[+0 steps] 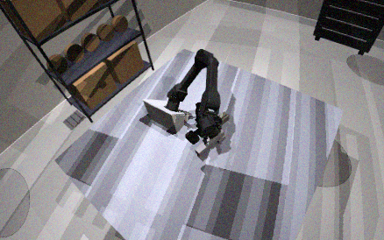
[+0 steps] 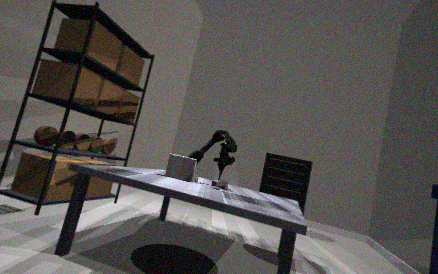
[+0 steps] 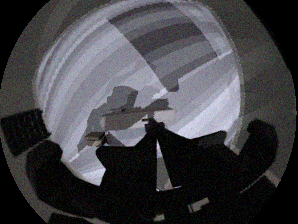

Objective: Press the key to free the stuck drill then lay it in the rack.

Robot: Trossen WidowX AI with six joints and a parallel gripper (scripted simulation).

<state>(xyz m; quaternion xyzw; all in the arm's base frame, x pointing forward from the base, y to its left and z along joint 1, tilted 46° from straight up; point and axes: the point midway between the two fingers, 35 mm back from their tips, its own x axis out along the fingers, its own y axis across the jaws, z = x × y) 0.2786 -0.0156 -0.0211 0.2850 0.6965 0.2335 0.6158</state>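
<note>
The dark key is 30 mm below my gripper tip. Round my gripper tip: thin orange drill 60 mm to the left, 70 mm below; then light grey block 40 mm to the left, 80 mm below.
</note>
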